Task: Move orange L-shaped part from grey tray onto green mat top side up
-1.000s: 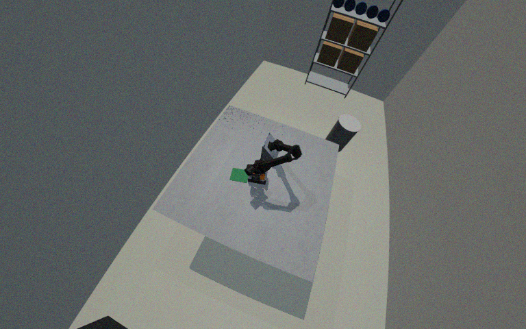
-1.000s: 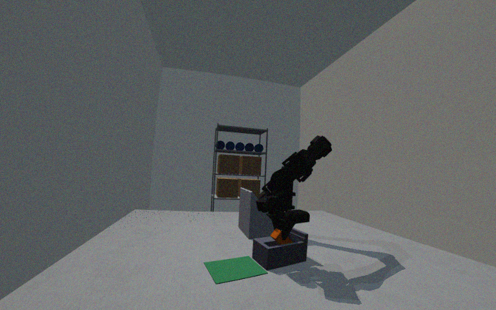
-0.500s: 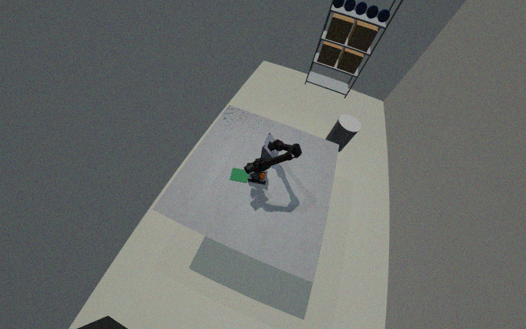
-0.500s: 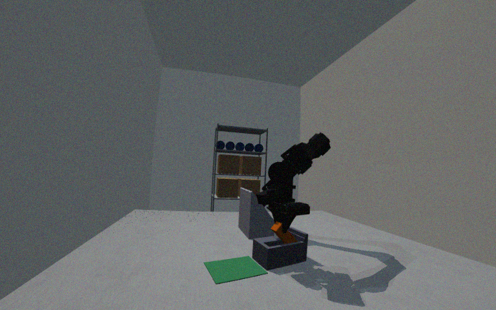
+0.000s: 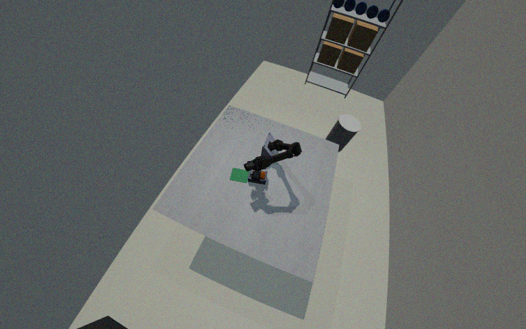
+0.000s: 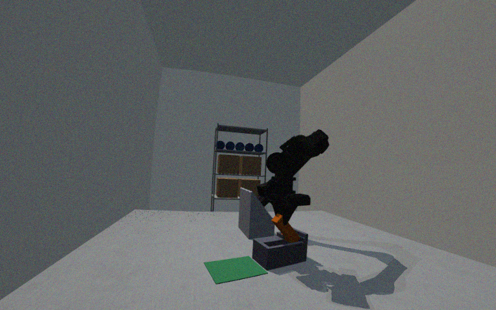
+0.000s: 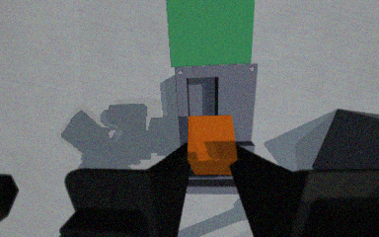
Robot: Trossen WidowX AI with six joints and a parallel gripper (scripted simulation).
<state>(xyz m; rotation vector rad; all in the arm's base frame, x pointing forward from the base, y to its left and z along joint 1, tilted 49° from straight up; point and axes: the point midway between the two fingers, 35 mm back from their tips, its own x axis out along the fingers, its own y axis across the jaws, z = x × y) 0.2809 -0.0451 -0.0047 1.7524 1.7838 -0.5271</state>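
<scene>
The green mat lies 1 cm ahead of my gripper tip, 15 cm to the right of it and 14 cm below it. Also, from my gripper tip: orange l-shaped part 2 cm behind, 3 cm to the left, 3 cm below.
</scene>
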